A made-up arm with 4 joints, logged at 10 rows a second.
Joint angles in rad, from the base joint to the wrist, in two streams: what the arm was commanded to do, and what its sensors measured. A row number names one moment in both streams.
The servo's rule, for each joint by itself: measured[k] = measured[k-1] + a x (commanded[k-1-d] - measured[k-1]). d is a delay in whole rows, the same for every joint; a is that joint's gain. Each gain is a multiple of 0.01, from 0.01 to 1. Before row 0 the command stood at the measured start. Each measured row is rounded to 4 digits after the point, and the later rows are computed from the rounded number. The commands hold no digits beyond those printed.
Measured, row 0:
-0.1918, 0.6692, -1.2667, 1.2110
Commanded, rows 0 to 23:
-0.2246, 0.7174, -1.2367, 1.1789
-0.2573, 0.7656, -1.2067, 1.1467
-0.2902, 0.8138, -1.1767, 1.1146
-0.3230, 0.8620, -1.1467, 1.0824
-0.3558, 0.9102, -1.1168, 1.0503
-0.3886, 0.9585, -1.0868, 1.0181
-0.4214, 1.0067, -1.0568, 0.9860
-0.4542, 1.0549, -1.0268, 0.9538
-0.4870, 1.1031, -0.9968, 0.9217
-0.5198, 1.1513, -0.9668, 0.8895
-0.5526, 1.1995, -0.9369, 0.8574
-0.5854, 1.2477, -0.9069, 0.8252
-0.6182, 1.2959, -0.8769, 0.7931
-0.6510, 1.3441, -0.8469, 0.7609
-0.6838, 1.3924, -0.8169, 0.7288
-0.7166, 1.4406, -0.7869, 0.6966
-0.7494, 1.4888, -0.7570, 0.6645
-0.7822, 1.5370, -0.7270, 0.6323
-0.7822, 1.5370, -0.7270, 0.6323
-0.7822, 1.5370, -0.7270, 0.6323
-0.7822, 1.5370, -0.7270, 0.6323
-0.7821, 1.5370, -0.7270, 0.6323
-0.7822, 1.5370, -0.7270, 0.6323
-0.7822, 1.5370, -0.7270, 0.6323
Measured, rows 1 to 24:
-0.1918, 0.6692, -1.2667, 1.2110
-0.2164, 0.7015, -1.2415, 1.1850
-0.2471, 0.7444, -1.2123, 1.1540
-0.2794, 0.7909, -1.1824, 1.1221
-0.3121, 0.8385, -1.1524, 1.0899
-0.3449, 0.8865, -1.1225, 1.0578
-0.3777, 0.9347, -1.0925, 1.0256
-0.4105, 0.9829, -1.0625, 0.9935
-0.4433, 1.0311, -1.0325, 0.9613
-0.4761, 1.0793, -1.0025, 0.9292
-0.5089, 1.1275, -0.9725, 0.8970
-0.5417, 1.1757, -0.9426, 0.8649
-0.5745, 1.2239, -0.9126, 0.8327
-0.6073, 1.2721, -0.8826, 0.8006
-0.6401, 1.3203, -0.8526, 0.7684
-0.6729, 1.3686, -0.8226, 0.7363
-0.7057, 1.4168, -0.7926, 0.7041
-0.7385, 1.4650, -0.7627, 0.6720
-0.7713, 1.5132, -0.7327, 0.6398
-0.7795, 1.5291, -0.7279, 0.6337
-0.7815, 1.5344, -0.7271, 0.6326
-0.7820, 1.5361, -0.7270, 0.6324
-0.7821, 1.5367, -0.7270, 0.6323
-0.7822, 1.5369, -0.7270, 0.6323
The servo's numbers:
d 1
a 0.75 0.67 0.84 0.81

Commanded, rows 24 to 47:
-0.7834, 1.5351, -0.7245, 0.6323
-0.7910, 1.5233, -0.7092, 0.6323
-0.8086, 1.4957, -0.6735, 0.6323
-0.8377, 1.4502, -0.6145, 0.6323
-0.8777, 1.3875, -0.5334, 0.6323
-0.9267, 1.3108, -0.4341, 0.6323
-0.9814, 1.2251, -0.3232, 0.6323
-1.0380, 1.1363, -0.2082, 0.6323
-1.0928, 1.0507, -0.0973, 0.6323
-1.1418, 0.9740, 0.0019, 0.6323
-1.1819, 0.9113, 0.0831, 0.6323
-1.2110, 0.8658, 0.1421, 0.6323
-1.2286, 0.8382, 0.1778, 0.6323
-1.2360, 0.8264, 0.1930, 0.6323
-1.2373, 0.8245, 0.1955, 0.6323
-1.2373, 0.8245, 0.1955, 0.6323
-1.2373, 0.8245, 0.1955, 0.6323
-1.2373, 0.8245, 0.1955, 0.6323
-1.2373, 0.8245, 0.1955, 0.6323
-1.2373, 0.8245, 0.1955, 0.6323
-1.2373, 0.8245, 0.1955, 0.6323
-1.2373, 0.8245, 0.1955, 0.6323
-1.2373, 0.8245, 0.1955, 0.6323
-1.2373, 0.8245, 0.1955, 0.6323
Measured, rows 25 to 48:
-0.7822, 1.5370, -0.7270, 0.6323
-0.7831, 1.5357, -0.7249, 0.6323
-0.7890, 1.5274, -0.7117, 0.6323
-0.8037, 1.5062, -0.6796, 0.6323
-0.8292, 1.4687, -0.6249, 0.6323
-0.8656, 1.4143, -0.5480, 0.6323
-0.9114, 1.3450, -0.4523, 0.6323
-0.9639, 1.2647, -0.3439, 0.6323
-1.0195, 1.1787, -0.2299, 0.6323
-1.0745, 1.0929, -0.1185, 0.6323
-1.1250, 1.0132, -0.0174, 0.6323
-1.1677, 0.9449, 0.0670, 0.6323
-1.2002, 0.8919, 0.1301, 0.6323
-1.2215, 0.8559, 0.1702, 0.6323
-1.2324, 0.8361, 0.1894, 0.6323
-1.2361, 0.8283, 0.1945, 0.6323
-1.2370, 0.8258, 0.1953, 0.6323
-1.2372, 0.8249, 0.1955, 0.6323
-1.2373, 0.8246, 0.1955, 0.6323
-1.2373, 0.8245, 0.1955, 0.6323
-1.2373, 0.8245, 0.1955, 0.6323
-1.2373, 0.8245, 0.1955, 0.6323
-1.2373, 0.8245, 0.1955, 0.6323
-1.2373, 0.8245, 0.1955, 0.6323

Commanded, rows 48 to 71:
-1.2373, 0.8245, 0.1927, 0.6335
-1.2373, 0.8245, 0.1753, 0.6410
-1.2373, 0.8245, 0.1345, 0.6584
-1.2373, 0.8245, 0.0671, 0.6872
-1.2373, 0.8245, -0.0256, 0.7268
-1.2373, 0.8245, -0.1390, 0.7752
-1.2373, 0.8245, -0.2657, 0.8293
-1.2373, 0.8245, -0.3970, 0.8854
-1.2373, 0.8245, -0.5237, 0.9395
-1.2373, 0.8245, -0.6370, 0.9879
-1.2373, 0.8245, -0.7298, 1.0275
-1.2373, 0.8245, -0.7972, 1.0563
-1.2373, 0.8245, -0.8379, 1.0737
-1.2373, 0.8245, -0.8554, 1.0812
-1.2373, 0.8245, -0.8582, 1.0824
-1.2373, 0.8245, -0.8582, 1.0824
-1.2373, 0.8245, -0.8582, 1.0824
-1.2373, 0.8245, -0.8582, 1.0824
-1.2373, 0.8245, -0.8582, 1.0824
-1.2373, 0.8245, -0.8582, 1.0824
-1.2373, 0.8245, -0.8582, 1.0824
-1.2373, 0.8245, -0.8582, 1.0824
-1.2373, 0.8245, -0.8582, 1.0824
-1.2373, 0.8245, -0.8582, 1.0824
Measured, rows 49 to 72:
-1.2373, 0.8245, 0.1955, 0.6323
-1.2373, 0.8245, 0.1931, 0.6333
-1.2373, 0.8245, 0.1781, 0.6395
-1.2373, 0.8245, 0.1415, 0.6548
-1.2373, 0.8245, 0.0790, 0.6810
-1.2373, 0.8245, -0.0089, 0.7181
-1.2373, 0.8245, -0.1182, 0.7644
-1.2373, 0.8245, -0.2421, 0.8170
-1.2373, 0.8245, -0.3722, 0.8724
-1.2373, 0.8245, -0.4995, 0.9268
-1.2373, 0.8245, -0.6150, 0.9763
-1.2373, 0.8245, -0.7114, 1.0178
-1.2373, 0.8245, -0.7835, 1.0490
-1.2373, 0.8245, -0.8292, 1.0690
-1.2373, 0.8245, -0.8512, 1.0789
-1.2373, 0.8245, -0.8571, 1.0817
-1.2373, 0.8245, -0.8580, 1.0823
-1.2373, 0.8245, -0.8582, 1.0824
-1.2373, 0.8245, -0.8582, 1.0824
-1.2373, 0.8245, -0.8582, 1.0824
-1.2373, 0.8245, -0.8582, 1.0824
-1.2373, 0.8245, -0.8582, 1.0824
-1.2373, 0.8245, -0.8582, 1.0824
-1.2373, 0.8245, -0.8582, 1.0824

